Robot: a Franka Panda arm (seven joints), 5 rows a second.
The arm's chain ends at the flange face. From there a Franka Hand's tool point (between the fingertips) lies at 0.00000 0.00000 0.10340 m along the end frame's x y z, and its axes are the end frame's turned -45 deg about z.
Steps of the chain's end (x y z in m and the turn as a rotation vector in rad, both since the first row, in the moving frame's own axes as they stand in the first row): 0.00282, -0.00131, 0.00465, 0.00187, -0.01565, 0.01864; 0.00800, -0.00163, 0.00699, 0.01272, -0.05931, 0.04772; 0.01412, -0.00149, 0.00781, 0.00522, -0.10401, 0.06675; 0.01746, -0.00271, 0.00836, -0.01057, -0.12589, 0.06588
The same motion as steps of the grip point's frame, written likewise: 0.00192, -0.00022, 0.00464, 0.01239, -0.00974, 0.01864; 0.00353, -0.00084, 0.00680, 0.05093, -0.03294, 0.04772; 0.00410, 0.00072, 0.00725, 0.07724, -0.06986, 0.06675; 0.00460, 0.00170, 0.00754, 0.08154, -0.09649, 0.06588
